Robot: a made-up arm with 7 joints. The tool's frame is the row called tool.
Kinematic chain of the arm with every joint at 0, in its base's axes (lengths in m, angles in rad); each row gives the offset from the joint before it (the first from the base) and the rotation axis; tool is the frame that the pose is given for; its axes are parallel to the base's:
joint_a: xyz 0 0 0.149 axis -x
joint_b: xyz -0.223 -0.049 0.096 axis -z
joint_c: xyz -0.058 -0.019 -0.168 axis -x
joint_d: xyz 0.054 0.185 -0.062 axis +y
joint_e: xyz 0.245 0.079 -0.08 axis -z
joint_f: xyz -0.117 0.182 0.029 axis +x
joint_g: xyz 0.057 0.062 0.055 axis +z
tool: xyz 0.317 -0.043 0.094
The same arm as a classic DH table. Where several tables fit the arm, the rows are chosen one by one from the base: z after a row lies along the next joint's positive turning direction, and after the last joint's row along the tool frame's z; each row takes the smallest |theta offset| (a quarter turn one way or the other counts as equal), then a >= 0, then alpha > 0; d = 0 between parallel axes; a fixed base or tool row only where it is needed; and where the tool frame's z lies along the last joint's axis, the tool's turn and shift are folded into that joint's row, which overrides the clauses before.
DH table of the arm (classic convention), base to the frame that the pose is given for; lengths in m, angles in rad. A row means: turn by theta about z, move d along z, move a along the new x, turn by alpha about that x. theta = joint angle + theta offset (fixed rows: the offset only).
base (fixed): d 0.149  theta_offset -1.5708  a 0  alpha 1.5708
joint_a: d 0.223  theta_offset 0  a 0.049  alpha 1.5708
joint_b: d 0.072  theta_offset 0  a 0.019  alpha -1.5708
joint_c: d 0.004  theta_offset -1.5708  a 0.062  alpha 1.5708
joint_d: d 0.264  theta_offset -1.5708  a 0.245  alpha -1.5708
joint_e: d 0.051  theta_offset -1.5708  a 0.182  alpha -1.5708
joint_f: d -0.06  theta_offset 0  a 0.062  alpha -1.5708
joint_g: d 0  theta_offset 1.436  a -0.3199  alpha 0
tool (fixed): d 0.149  theta_offset -3.0068  a 0  alpha 0

